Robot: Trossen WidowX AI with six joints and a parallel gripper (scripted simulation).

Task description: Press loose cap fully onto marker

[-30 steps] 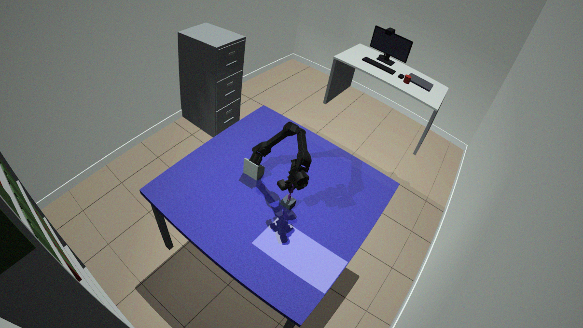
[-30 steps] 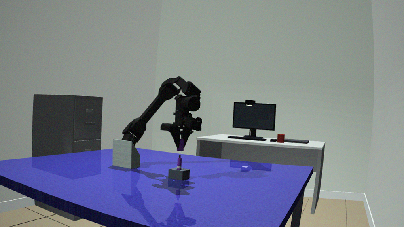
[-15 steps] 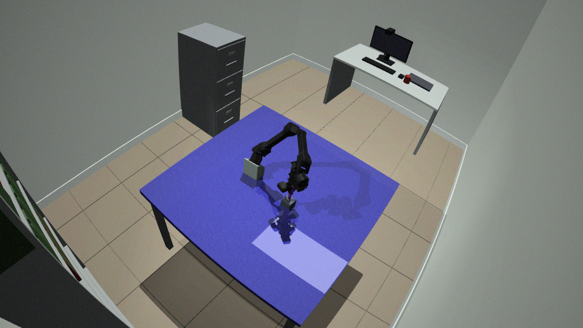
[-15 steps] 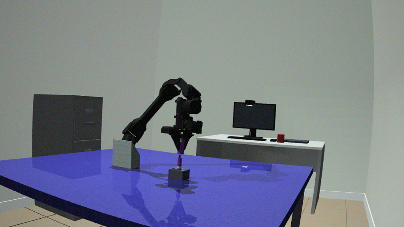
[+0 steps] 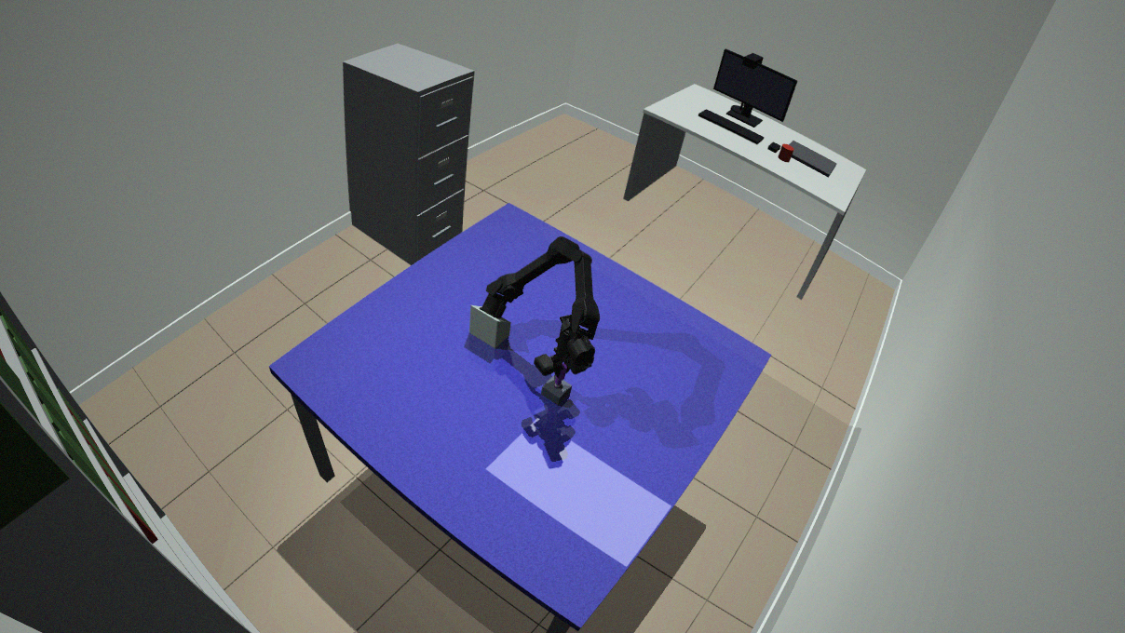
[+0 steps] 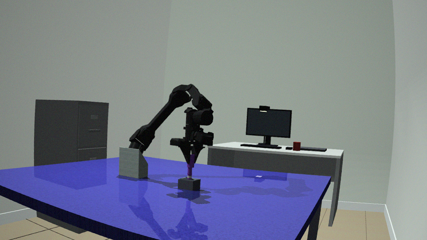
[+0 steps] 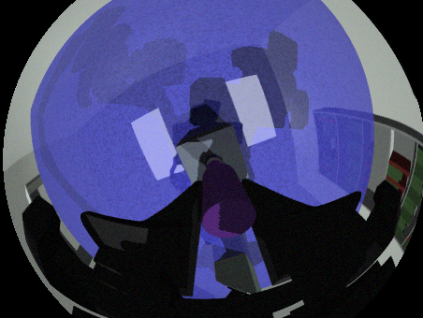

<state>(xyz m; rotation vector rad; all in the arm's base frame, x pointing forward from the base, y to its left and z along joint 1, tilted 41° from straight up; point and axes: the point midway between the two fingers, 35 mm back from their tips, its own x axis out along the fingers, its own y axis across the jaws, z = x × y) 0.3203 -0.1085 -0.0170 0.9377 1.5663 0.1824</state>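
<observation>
Now: the magenta marker cap 10 mm above my gripper tip. The rest, counted from my gripper tip: dark grey holder block (10 mm behind, 90 mm below).
</observation>
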